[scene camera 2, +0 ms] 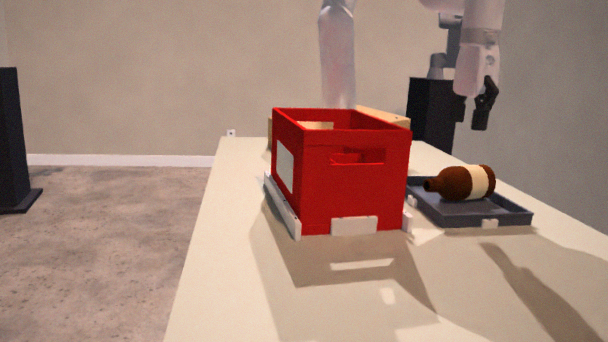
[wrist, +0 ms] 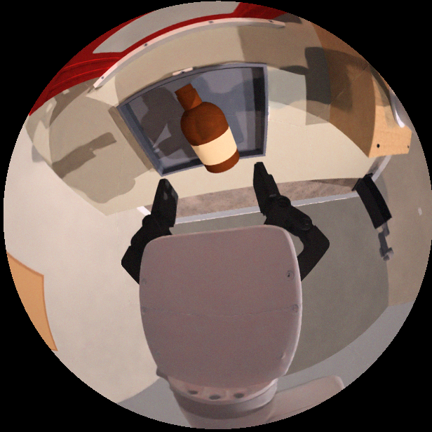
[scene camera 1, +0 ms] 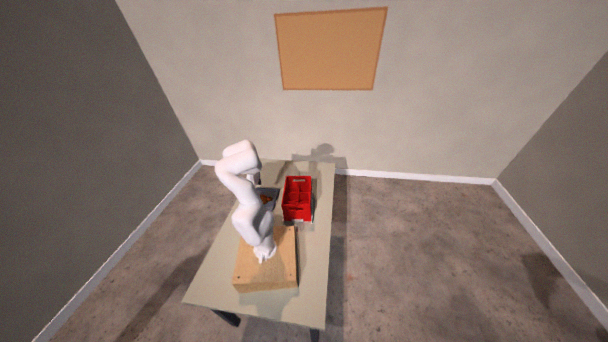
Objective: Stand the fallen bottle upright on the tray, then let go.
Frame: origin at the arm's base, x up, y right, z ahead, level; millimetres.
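Seen in the pictures: gripper, fingertip midpoint: (scene camera 2: 466, 125) (scene camera 1: 257, 188); arm's base, origin of the base link: (scene camera 1: 265, 248).
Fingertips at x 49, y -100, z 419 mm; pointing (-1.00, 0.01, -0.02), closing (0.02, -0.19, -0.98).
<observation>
Pixels of each thing's top centre, then the offset from my fingertips to it. "spot": a spot on its surface instead.
- brown bottle, middle of its top: (scene camera 2: 458, 166) (scene camera 1: 260, 196) dy +8, dx -87, dz +3 mm
- dark grey tray, surface spot: (scene camera 2: 510, 219) spot: dy -12, dx -152, dz +145 mm
- red crate, middle of its top: (scene camera 2: 333, 117) (scene camera 1: 297, 189) dy +285, dx +10, dz -36 mm
The brown bottle (scene camera 1: 266, 198) (scene camera 2: 457, 183) (wrist: 207, 125) with a cream label lies on its side on the dark grey tray (scene camera 2: 510, 219) (wrist: 254, 125). Its neck points toward the red crate. In the wrist view its base end overlaps the tray's rim nearest my gripper. My gripper (scene camera 2: 470, 121) (wrist: 211, 178) is open and empty. In scene camera 2 it hangs above and behind the bottle, clear of it. In the wrist view the bottle's base end shows just beyond the gap between the fingertips. In scene camera 1 the arm hides most of the gripper and part of the tray.
A red crate (scene camera 1: 298, 212) (scene camera 2: 350, 185) (wrist: 75, 72) stands beside the tray, with white strips (scene camera 2: 282, 205) along its foot. The arm stands on a wooden block (scene camera 1: 280, 270) (scene camera 2: 382, 116) (wrist: 390, 142). A dark pedestal (scene camera 2: 430, 110) (wrist: 374, 202) bearing a grey arm stands beyond the table.
</observation>
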